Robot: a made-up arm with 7 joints. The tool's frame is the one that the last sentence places.
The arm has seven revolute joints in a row. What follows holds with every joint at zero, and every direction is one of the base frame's. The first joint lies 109.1 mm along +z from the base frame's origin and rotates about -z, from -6.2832 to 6.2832 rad. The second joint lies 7.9 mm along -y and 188.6 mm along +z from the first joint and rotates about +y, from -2.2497 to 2.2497 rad. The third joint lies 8.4 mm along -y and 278.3 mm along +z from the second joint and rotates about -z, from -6.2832 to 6.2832 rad. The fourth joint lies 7 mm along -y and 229.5 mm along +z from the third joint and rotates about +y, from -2.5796 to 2.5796 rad. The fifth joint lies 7.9 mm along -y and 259.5 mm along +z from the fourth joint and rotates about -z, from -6.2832 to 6.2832 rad. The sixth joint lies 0.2 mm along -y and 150.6 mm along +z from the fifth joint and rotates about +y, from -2.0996 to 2.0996 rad. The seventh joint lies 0.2 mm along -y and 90.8 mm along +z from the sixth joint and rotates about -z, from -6.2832 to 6.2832 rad. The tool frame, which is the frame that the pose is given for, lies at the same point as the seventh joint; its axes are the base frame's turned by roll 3.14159, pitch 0 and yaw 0 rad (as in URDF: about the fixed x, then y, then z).
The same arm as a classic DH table. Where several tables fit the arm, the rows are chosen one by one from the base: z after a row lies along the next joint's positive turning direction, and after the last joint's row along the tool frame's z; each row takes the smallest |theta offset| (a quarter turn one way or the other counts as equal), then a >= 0, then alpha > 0; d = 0 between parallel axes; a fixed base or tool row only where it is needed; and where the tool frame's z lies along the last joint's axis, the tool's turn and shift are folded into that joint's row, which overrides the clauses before.
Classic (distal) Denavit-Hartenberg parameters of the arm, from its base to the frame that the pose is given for. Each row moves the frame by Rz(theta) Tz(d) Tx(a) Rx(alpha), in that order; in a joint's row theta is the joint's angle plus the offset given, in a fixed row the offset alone. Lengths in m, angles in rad.
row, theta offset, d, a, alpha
base (fixed), 0, 0, 0, 3.1416
joint 1, 0, -0.2977, 0, 1.5708
joint 2, 0, -0.0163, 0, -1.5708
joint 3, 0, -0.5078, 0, 1.5708
joint 4, 0, -0.0149, 0, -1.5708
joint 5, 0, -0.4101, 0, 1.5708
joint 6, 0, -0.0004, 0, -1.5708
joint 7, 0, -0.0908, 0, 0
Joint limits (rad, base to tool): -6.2832..6.2832 -2.2497..2.2497 -6.2832..6.2832 -2.5796..2.5796 -6.2832..6.2832 -2.0996..2.0996 -6.2832..6.2832

